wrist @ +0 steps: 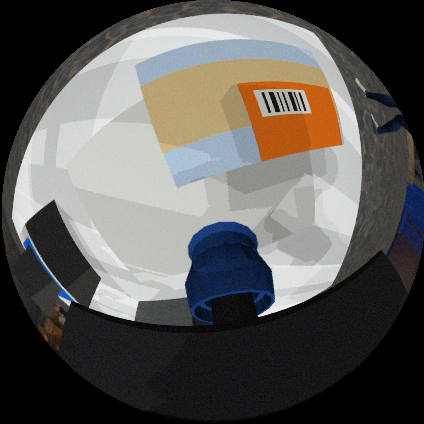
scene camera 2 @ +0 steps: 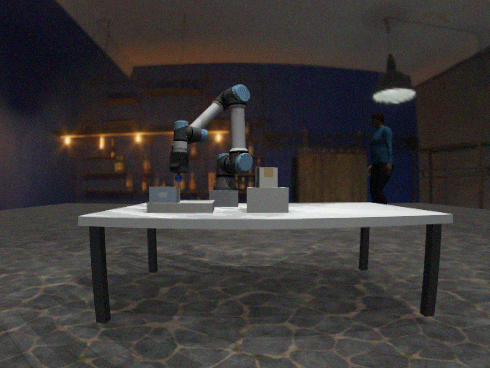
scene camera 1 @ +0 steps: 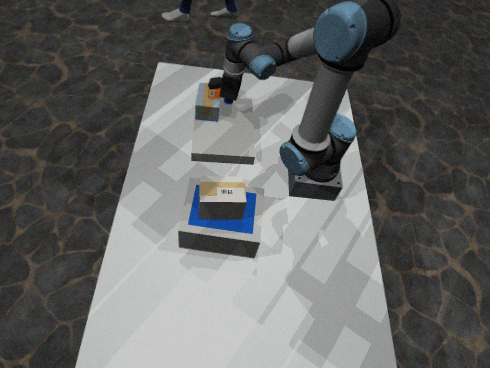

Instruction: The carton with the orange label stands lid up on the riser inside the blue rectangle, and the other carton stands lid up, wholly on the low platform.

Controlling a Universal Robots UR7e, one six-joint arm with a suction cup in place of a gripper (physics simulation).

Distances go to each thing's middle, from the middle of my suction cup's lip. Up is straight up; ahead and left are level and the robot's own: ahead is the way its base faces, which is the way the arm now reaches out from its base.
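Measured from my suction cup, the carton with orange label (scene camera 1: 208, 101) is now 8 cm below, 9 cm ahead and 4 cm to the right. The low platform (scene camera 2: 184, 206) is 14 cm below my suction cup and 2 cm to the left of it. Then there is the riser with blue rectangle (scene camera 1: 240, 237), which I find 10 cm below my suction cup, 9 cm behind it and 45 cm to the left of it. Going by their middles, that riser with blue rectangle is the farthest from my suction cup of the things named here.
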